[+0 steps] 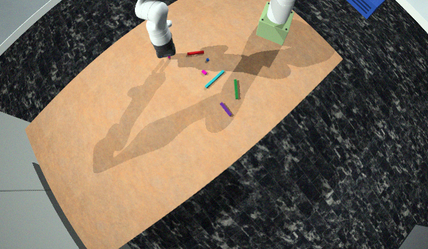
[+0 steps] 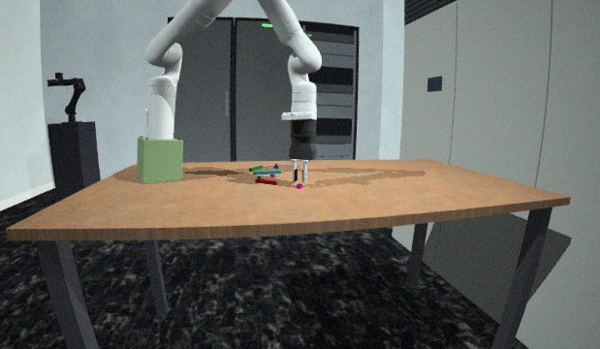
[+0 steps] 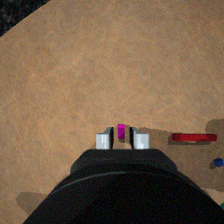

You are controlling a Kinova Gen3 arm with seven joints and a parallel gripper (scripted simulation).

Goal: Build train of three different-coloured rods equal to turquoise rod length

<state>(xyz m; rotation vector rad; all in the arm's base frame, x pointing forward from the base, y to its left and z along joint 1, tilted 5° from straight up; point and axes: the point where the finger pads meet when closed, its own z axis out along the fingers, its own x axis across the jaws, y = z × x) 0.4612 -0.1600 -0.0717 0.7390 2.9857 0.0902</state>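
Now: the blue rod 12 cm behind my hand, 12 cm to the left of it and 3 cm below it. Round my hand: turquoise rod 9 cm behind, 21 cm to the left, 3 cm below; then red rod 10 cm behind, 6 cm to the left, 3 cm below; then green rod 13 cm behind, 29 cm to the left, 3 cm below.
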